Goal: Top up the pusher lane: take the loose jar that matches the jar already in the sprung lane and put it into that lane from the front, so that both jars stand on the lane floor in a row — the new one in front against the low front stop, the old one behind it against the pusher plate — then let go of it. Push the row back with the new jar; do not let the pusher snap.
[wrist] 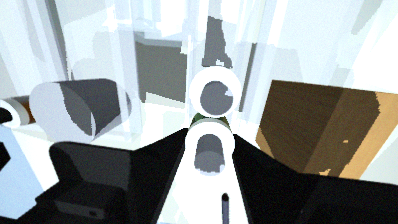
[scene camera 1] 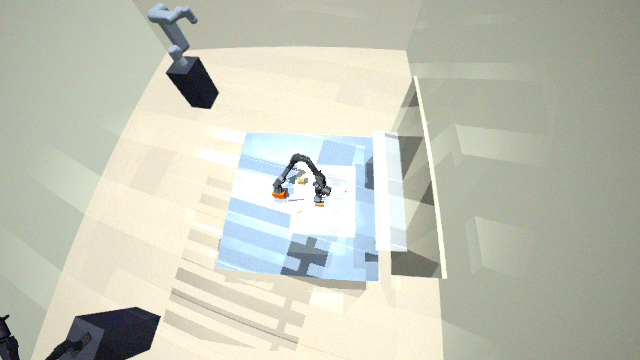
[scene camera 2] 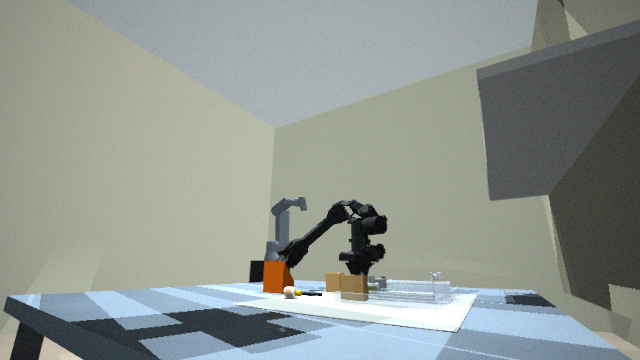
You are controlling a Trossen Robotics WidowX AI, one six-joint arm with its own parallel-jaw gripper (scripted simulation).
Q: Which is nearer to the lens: the grey cylinder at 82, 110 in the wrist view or the brown box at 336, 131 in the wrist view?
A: The brown box.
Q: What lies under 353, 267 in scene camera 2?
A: My gripper.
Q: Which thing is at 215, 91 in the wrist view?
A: A jar.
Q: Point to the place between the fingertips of my gripper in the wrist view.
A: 209, 135
